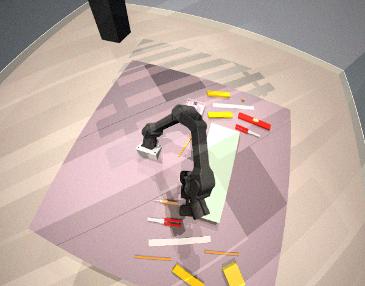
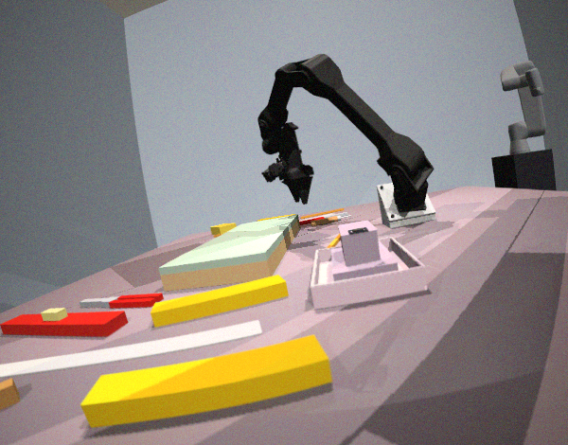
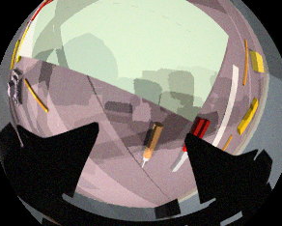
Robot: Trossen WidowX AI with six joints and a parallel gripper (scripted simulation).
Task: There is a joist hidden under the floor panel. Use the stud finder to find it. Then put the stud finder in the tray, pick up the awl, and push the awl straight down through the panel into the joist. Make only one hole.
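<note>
Now: gripper tip 9 cm past the awl, 7 cm above it and 6 cm to the left of it. From my gripper tip the other things lie so: red level: 60 cm to the left, 28 cm ahead, 6 cm below; tray: 50 cm to the left, 12 cm behind, 6 cm below; stud finder: 51 cm to the left, 12 cm behind, 3 cm below.
</note>
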